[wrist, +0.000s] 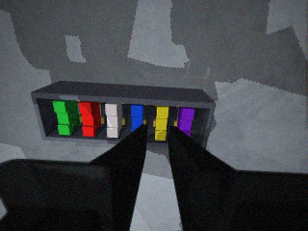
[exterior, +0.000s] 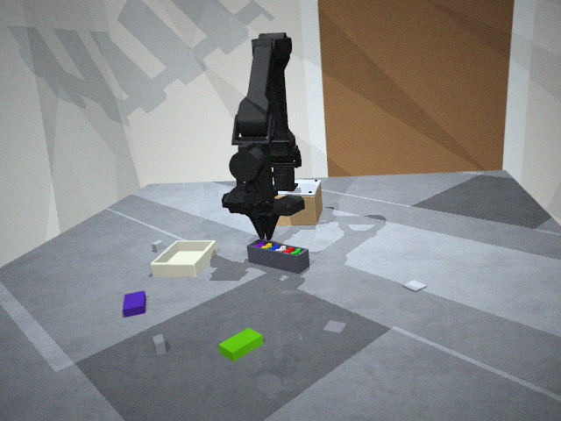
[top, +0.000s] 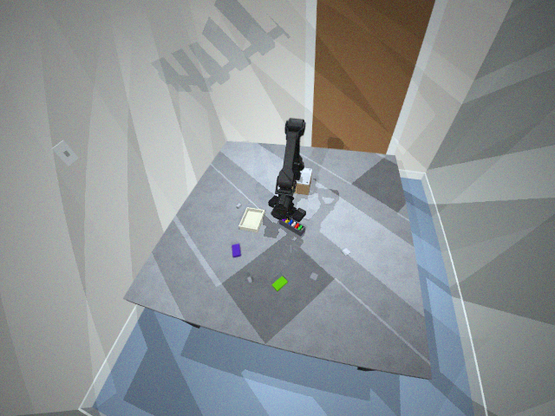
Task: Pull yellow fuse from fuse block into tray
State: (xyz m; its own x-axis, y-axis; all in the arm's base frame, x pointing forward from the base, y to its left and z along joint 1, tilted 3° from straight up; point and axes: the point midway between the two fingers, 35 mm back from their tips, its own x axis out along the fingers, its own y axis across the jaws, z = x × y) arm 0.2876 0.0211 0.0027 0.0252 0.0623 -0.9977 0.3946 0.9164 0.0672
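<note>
The yellow fuse is 30 mm below my gripper tip. From my gripper tip the other things lie so: green block 320 mm ahead, 50 mm below, 40 mm to the left; then cream tray 190 mm to the right, 50 mm below, 10 mm ahead; then purple block 210 mm to the right, 210 mm ahead, 50 mm below.
</note>
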